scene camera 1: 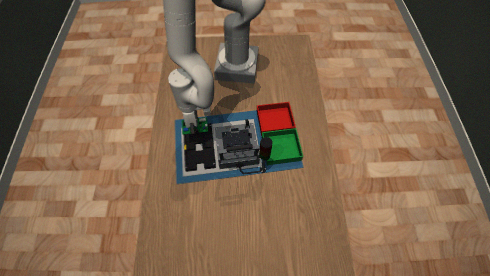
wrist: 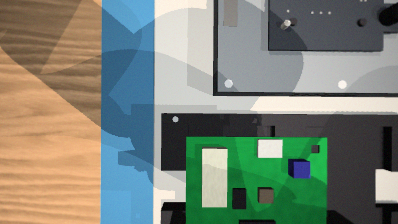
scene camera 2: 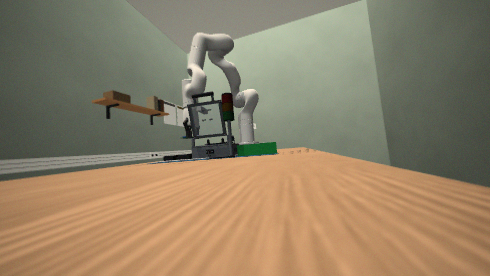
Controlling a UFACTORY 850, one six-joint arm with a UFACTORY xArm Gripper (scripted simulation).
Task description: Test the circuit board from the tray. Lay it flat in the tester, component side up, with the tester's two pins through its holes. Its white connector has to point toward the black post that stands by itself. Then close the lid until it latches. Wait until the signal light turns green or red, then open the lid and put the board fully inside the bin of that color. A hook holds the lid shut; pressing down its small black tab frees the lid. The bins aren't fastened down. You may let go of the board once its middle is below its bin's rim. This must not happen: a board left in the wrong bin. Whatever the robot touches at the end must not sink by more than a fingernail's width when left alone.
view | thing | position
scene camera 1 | green bin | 286, 147
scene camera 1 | red bin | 272, 117
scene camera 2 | lid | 206, 118
